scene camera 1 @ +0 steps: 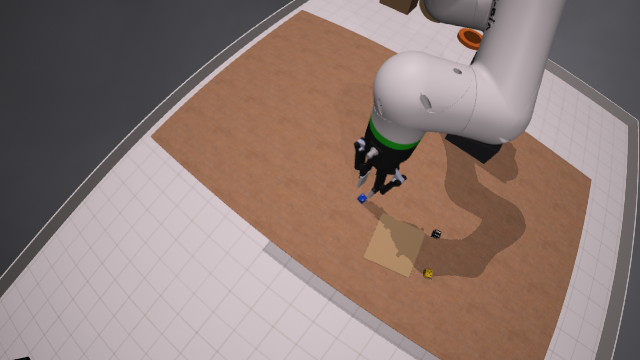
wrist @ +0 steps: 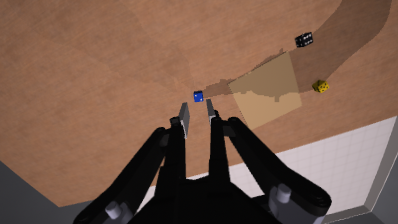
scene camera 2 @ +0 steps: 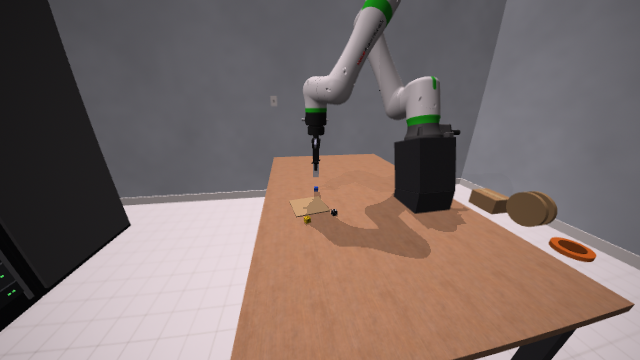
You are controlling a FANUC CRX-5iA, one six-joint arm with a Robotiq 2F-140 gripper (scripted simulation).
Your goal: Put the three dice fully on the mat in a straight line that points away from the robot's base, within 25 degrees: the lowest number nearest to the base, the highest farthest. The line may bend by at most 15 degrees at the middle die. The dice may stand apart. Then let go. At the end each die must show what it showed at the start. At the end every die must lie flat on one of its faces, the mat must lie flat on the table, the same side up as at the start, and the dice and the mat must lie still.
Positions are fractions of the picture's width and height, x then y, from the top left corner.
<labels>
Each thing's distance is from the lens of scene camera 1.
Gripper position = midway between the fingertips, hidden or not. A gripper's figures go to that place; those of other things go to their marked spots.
gripper (scene camera 1: 0.57,0.53): 0.71 m
tan mat (scene camera 1: 0.62,0.68): 0.77 m
</labels>
